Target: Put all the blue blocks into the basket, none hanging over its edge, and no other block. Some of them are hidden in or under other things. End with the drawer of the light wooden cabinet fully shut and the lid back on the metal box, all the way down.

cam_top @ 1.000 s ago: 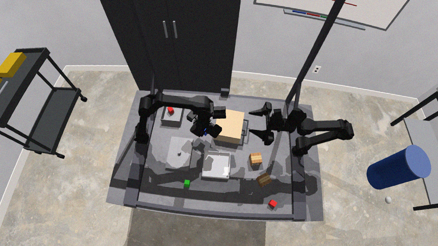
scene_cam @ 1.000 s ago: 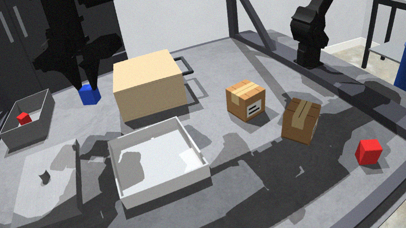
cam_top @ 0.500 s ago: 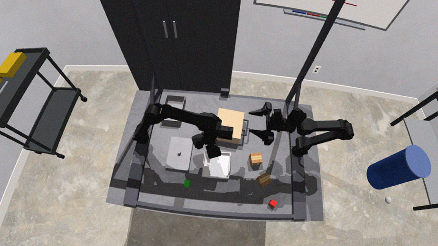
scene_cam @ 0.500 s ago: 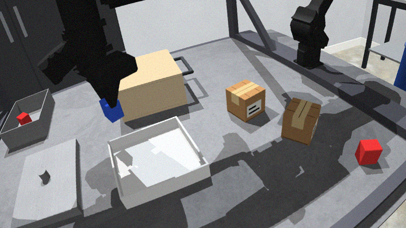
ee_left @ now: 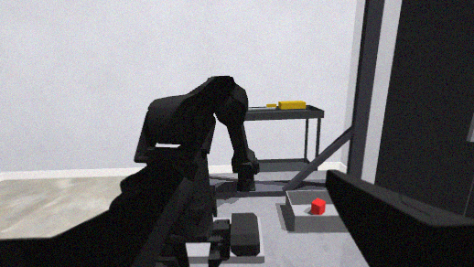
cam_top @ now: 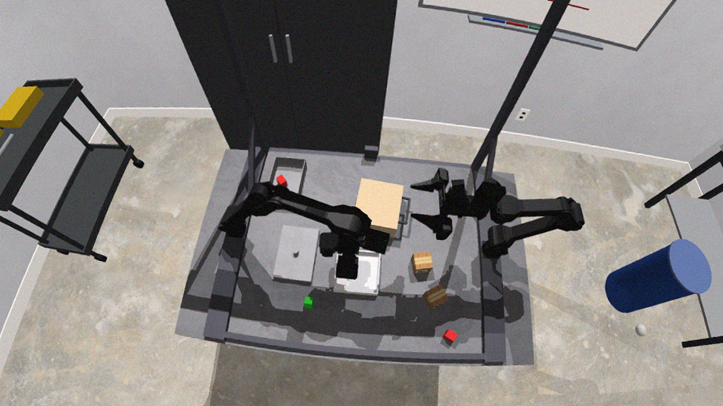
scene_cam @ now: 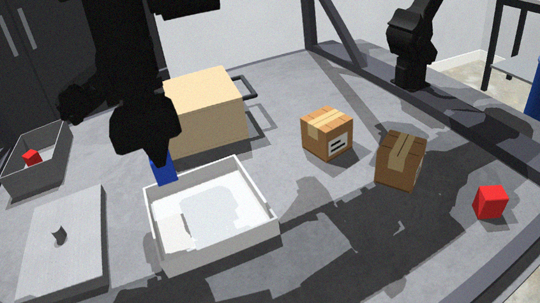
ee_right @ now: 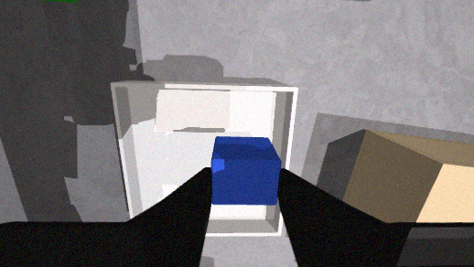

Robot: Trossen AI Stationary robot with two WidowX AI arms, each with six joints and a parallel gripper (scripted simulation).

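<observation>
Now: the white basket 12 cm below my right hand, 3 cm to the left of it and 3 cm ahead of it. From my right hand the other things lie so: light wooden cabinet 20 cm behind, 9 cm to the left, 9 cm below; then drawer 20 cm behind, 10 cm to the left, 9 cm below; then green block 15 cm ahead, 12 cm to the right, 11 cm below.
</observation>
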